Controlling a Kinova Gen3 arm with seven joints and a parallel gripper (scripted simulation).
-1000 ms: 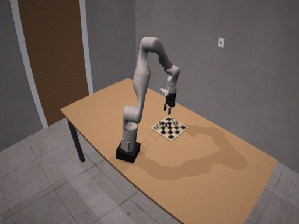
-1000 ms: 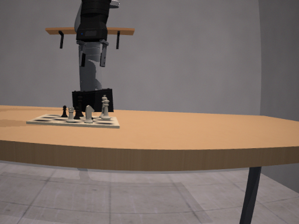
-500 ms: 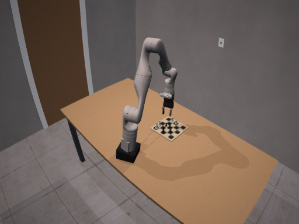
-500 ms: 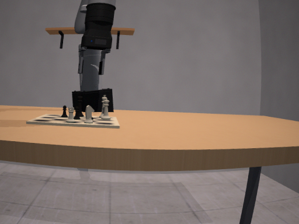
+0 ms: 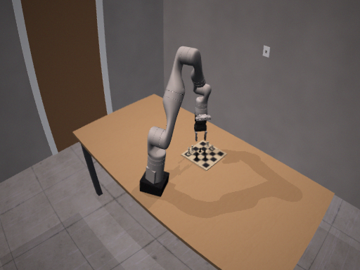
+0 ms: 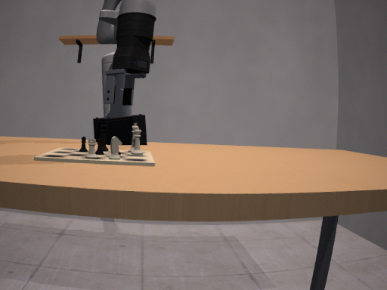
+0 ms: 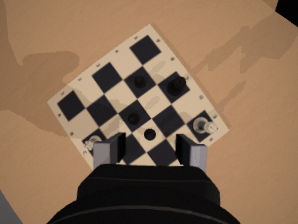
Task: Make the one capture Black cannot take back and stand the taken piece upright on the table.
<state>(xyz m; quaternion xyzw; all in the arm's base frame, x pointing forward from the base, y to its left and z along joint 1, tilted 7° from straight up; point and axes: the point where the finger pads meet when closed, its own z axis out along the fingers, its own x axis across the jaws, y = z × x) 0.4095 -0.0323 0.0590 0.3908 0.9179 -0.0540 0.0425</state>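
My hand is 12 cm above the chessboard and 4 cm to the left of it. The rest, counted from my hand: tall white piece: 9 cm below, 6 cm behind, 5 cm to the left.
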